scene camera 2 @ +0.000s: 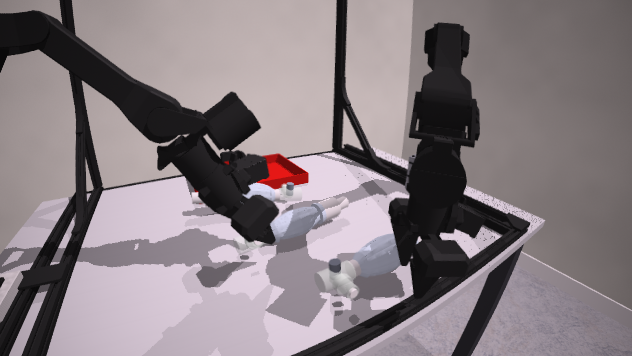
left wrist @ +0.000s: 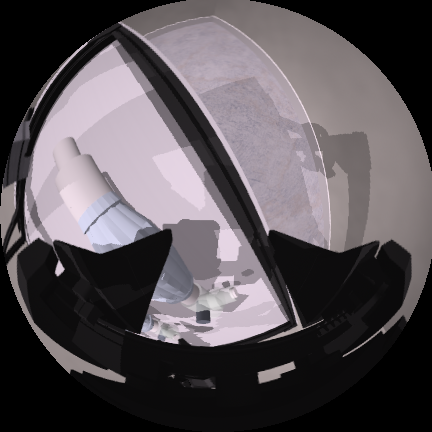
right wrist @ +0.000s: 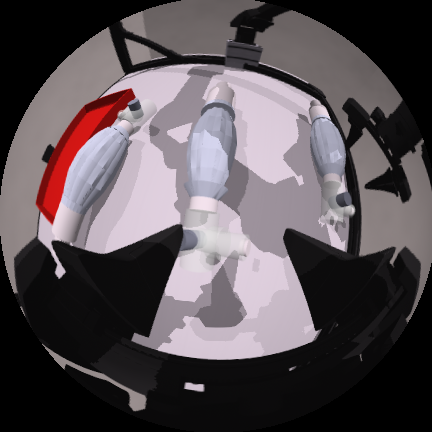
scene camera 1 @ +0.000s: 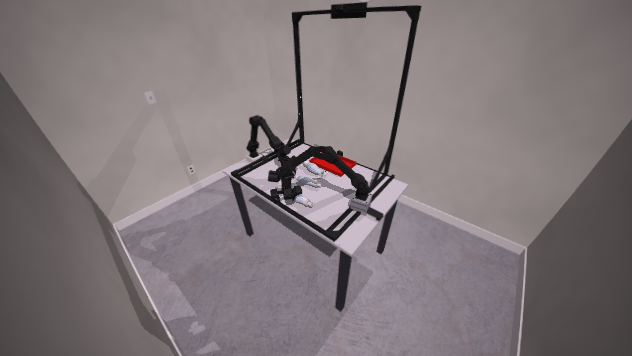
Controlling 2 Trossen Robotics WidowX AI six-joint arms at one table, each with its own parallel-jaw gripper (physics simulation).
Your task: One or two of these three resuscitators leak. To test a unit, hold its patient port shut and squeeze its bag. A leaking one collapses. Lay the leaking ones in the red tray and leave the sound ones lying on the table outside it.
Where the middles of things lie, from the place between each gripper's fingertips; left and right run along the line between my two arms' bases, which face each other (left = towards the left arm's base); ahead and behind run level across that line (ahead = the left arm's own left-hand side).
I see the red tray (scene camera 2: 281, 170) 37 cm behind my right hand, 10 cm to the left of it and 4 cm below it.
Right now the red tray is 590 mm behind my left hand, 40 mm to the right of it and 20 mm below it.
